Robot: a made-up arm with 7 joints. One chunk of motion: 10 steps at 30 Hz.
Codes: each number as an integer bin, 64 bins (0 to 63) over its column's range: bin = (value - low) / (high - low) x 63, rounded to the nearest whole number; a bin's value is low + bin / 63 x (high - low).
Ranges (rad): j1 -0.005..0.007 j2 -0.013..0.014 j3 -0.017..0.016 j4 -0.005..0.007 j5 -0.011..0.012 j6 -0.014..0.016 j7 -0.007..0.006
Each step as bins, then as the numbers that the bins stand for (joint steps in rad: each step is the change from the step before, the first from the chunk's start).
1 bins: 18 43 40 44 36 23 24
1 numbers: -0.00157 0.00543 0.00395 0.00338 0.00214 -0.00305 -0.00205
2 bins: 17 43 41 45 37 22 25
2 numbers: -0.00176 0.00543 0.00448 0.00357 0.00251 -0.00352 -0.00184
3 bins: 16 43 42 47 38 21 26
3 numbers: -0.00195 0.00543 0.00500 0.00395 0.00287 -0.00400 -0.00163
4 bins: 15 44 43 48 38 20 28
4 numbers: -0.00214 0.00586 0.00552 0.00414 0.00287 -0.00448 -0.00122
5 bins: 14 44 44 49 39 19 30
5 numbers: -0.00233 0.00586 0.00605 0.00433 0.00324 -0.00495 -0.00081
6 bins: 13 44 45 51 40 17 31
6 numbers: -0.00252 0.00586 0.00657 0.00471 0.00360 -0.00590 -0.00060
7 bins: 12 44 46 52 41 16 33
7 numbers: -0.00271 0.00586 0.00710 0.00490 0.00397 -0.00638 -0.00019
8 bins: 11 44 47 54 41 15 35
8 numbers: -0.00290 0.00586 0.00762 0.00529 0.00397 -0.00686 0.00022
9 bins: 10 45 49 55 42 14 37
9 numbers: -0.00310 0.00629 0.00867 0.00548 0.00433 -0.00733 0.00063
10 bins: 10 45 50 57 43 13 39
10 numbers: -0.00310 0.00629 0.00919 0.00586 0.00470 -0.00781 0.00105
